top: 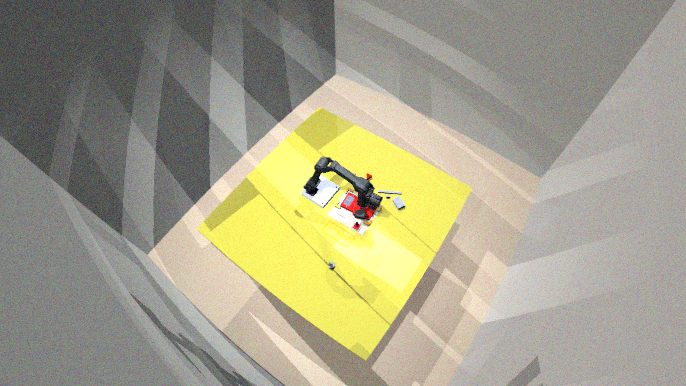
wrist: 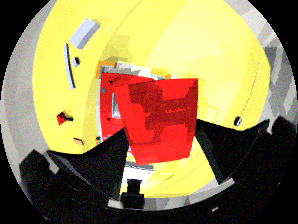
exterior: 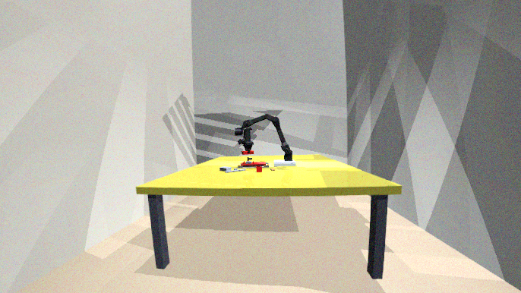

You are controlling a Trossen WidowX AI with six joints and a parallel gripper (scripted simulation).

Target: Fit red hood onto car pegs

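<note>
My gripper tip is now 50 mm past the white jig, 40 mm to the right of it and 100 mm above it. From my gripper tip the other things lie so: peach piece 210 mm behind, 240 mm to the left, 100 mm below; then red hood 10 mm above.
</note>
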